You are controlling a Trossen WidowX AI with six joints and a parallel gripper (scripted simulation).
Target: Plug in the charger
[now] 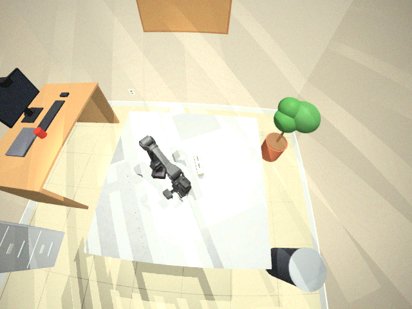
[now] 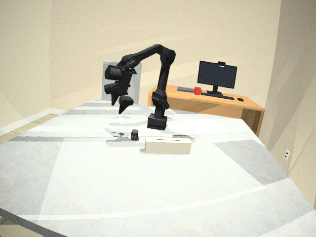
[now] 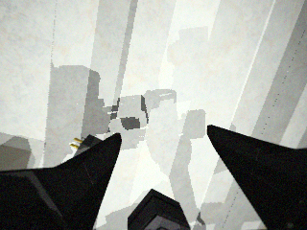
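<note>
Right now my gripper tip is 120 mm to the right of the two-prong charger, 100 mm above it and 40 mm short of it.
</note>
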